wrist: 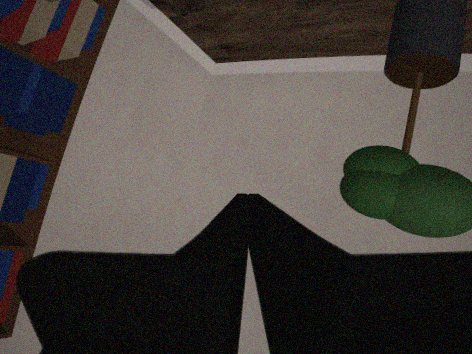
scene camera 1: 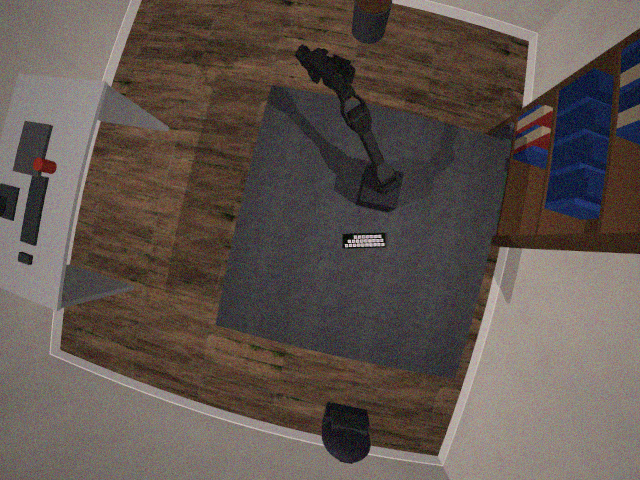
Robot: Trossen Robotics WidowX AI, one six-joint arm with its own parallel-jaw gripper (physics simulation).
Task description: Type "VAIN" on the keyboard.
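Where they show: gripper, fingertip midpoint: point(wrist: 247, 204) point(scene camera 1: 350, 62); arm's base at its link origin: point(scene camera 1: 382, 185).
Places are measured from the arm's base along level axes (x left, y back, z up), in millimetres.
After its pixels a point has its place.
The keyboard point(scene camera 1: 364, 240) @[x 31, y -244, z -151 mm], black with several rows of white keys, lies on the dark grey mat point(scene camera 1: 310, 289) @[x -126, y -566, z -167 mm] in the scene view. It does not show in the wrist view. My gripper point(scene camera 1: 299, 51) point(wrist: 247, 204) @[x -311, y 407, z 128 mm] is shut and empty, its two black fingertips touching. In the scene view the arm reaches from its base toward the top, away from the keyboard, with the gripper out past the mat's upper edge. The fingers are small and dark there. The letters on the keys are too small to read.
A bookshelf point(scene camera 1: 568, 242) with blue, red and cream books stands at the right. A dark pot point(scene camera 1: 370, 25) point(wrist: 427, 40) stands beyond the arm, with a green plant point(wrist: 430, 200). A white desk point(scene camera 1: 67, 108) is at the left. A dark chair-like object point(scene camera 1: 346, 434) is at the bottom.
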